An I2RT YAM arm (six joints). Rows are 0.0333 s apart.
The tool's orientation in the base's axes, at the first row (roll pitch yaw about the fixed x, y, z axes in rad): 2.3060, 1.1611, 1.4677
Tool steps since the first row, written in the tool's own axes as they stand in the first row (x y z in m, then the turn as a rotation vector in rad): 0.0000, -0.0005, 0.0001, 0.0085, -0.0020, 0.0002; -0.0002, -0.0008, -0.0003, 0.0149, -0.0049, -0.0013; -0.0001, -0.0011, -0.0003, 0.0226, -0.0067, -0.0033; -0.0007, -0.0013, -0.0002, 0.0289, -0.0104, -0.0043; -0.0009, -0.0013, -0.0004, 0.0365, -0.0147, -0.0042; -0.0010, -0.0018, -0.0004, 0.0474, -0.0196, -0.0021; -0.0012, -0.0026, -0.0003, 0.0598, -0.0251, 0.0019; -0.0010, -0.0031, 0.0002, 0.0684, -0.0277, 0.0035; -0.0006, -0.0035, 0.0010, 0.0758, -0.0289, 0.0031
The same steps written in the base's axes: -0.0003, -0.0004, -0.0002, -0.0010, 0.0020, -0.0084; -0.0008, -0.0004, 0.0000, -0.0039, 0.0038, -0.0148; -0.0010, -0.0005, -0.0002, -0.0062, 0.0072, -0.0218; -0.0011, -0.0009, 0.0003, -0.0094, 0.0081, -0.0284; -0.0013, -0.0009, 0.0005, -0.0122, 0.0084, -0.0367; -0.0016, -0.0012, 0.0005, -0.0139, 0.0083, -0.0487; -0.0022, -0.0018, 0.0004, -0.0148, 0.0071, -0.0628; -0.0022, -0.0024, -0.0001, -0.0153, 0.0079, -0.0719; -0.0019, -0.0031, -0.0008, -0.0161, 0.0103, -0.0789
